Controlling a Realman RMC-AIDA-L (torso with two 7-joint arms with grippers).
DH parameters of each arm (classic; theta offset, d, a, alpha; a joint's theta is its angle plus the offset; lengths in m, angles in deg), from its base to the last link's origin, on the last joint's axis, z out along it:
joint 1: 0 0.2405 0 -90
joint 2: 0 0 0 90
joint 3: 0 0.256 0 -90
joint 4: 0 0 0 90
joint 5: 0 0.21 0 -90
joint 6: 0 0 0 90
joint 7: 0 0.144 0 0
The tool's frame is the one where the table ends.
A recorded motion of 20 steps. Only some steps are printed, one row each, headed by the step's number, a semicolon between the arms.
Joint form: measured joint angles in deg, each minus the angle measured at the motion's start. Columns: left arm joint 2, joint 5, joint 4, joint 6, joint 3, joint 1, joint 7; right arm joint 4, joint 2, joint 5, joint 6, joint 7, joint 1, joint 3.
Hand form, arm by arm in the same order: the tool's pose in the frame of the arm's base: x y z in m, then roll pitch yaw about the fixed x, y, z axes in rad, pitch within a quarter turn. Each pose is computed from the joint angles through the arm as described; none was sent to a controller.
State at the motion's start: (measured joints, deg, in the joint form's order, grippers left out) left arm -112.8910 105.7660 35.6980 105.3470 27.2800 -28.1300 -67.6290; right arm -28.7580 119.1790 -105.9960 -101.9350 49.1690 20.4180 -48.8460
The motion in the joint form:
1: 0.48 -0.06 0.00 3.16 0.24 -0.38 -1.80; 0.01 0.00 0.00 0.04 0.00 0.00 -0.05
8: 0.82 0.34 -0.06 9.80 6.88 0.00 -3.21; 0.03 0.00 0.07 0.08 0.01 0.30 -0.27
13: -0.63 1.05 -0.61 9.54 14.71 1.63 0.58; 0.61 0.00 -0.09 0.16 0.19 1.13 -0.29
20: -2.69 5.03 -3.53 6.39 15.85 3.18 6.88; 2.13 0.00 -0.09 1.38 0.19 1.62 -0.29
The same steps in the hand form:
1: -0.2629 0.3101 0.0816 -2.8304 -0.7878 0.0869; 0.2784 0.2410 -0.0294 -3.0117 0.6547 -0.0659
8: -0.2537 0.2896 0.0697 -3.0800 -0.7590 0.1616; 0.2770 0.2423 -0.0298 -3.0144 0.6539 -0.0614
13: -0.2550 0.2721 0.0416 3.0937 -0.6958 0.1700; 0.2741 0.2448 -0.0314 -3.0264 0.6557 -0.0634
20: -0.2664 0.2572 0.0131 3.0958 -0.6595 0.1651; 0.2749 0.2458 -0.0357 -3.0321 0.6532 -0.0870

